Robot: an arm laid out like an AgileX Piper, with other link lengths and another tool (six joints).
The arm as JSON. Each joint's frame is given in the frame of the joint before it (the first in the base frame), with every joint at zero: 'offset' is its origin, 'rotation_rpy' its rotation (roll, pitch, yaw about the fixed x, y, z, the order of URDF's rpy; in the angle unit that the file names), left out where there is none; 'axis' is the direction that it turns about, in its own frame. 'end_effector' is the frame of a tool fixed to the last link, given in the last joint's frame.
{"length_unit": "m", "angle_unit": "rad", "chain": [
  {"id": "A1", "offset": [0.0, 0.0, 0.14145], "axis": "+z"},
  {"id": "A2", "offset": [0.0, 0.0, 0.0], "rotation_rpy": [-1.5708, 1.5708, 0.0], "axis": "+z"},
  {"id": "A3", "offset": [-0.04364, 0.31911, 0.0], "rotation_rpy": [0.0, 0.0, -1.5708], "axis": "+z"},
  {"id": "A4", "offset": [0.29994, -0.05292, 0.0], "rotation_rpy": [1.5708, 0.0, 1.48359], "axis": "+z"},
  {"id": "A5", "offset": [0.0, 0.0, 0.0], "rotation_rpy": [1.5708, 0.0, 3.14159], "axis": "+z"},
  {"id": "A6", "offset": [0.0, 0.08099, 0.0], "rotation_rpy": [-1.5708, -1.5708, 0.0], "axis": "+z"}
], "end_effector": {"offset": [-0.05, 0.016, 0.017], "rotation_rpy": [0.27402, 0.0, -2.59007]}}
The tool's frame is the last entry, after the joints.
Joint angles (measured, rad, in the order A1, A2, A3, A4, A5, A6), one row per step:
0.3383, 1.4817, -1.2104, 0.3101, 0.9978, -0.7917
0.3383, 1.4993, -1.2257, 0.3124, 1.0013, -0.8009
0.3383, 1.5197, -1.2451, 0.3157, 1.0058, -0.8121
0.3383, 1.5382, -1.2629, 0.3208, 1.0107, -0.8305
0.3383, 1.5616, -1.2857, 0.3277, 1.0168, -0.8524
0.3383, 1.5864, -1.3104, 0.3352, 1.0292, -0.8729
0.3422, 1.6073, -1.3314, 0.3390, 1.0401, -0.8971
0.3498, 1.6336, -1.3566, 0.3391, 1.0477, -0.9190
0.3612, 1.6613, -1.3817, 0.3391, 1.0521, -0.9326
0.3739, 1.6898, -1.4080, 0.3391, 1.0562, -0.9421
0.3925, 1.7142, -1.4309, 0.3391, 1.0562, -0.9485
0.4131, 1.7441, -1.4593, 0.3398, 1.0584, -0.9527
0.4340, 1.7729, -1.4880, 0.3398, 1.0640, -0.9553
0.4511, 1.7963, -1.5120, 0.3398, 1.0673, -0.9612
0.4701, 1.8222, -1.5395, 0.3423, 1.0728, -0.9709
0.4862, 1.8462, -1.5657, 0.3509, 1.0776, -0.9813
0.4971, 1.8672, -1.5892, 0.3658, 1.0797, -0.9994
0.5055, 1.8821, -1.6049, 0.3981, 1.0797, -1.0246
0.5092, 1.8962, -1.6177, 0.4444, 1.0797, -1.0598
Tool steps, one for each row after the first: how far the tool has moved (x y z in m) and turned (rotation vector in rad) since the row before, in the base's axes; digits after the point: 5 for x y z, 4 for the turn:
0.00487, 0.00237, -0.00127, -0.0021, 0.0027, 0.0088
0.00576, 0.00287, -0.00098, -0.0015, 0.0020, 0.0107
0.00519, 0.00312, -0.00081, -0.0017, -0.0001, 0.0169
0.00654, 0.00391, -0.00108, -0.0010, 0.0001, 0.0201
0.00645, 0.00407, -0.00162, -0.0013, 0.0060, 0.0208
0.00488, 0.00523, -0.00132, -0.0049, 0.0018, 0.0283
0.00604, 0.00700, -0.00207, -0.0071, -0.0005, 0.0297
0.00576, 0.00838, -0.00291, -0.0050, 0.0012, 0.0250
0.00563, 0.00898, -0.00313, -0.0038, 0.0021, 0.0226
0.00356, 0.01108, -0.00251, -0.0018, -0.0011, 0.0244
0.00420, 0.01272, -0.00343, -0.0014, 0.0020, 0.0250
0.00329, 0.01286, -0.00334, -0.0023, 0.0040, 0.0251
0.00249, 0.01086, -0.00247, -0.0018, 0.0000, 0.0235
0.00224, 0.01252, -0.00262, -0.0005, 0.0006, 0.0291
0.00200, 0.01150, -0.00224, 0.0053, 0.0019, 0.0254
0.00225, 0.00961, -0.00146, 0.0110, -0.0010, 0.0251
0.00061, 0.00889, -0.00083, 0.0254, 0.0035, 0.0248
0.00088, 0.00775, -0.00098, 0.0357, 0.0068, 0.0259

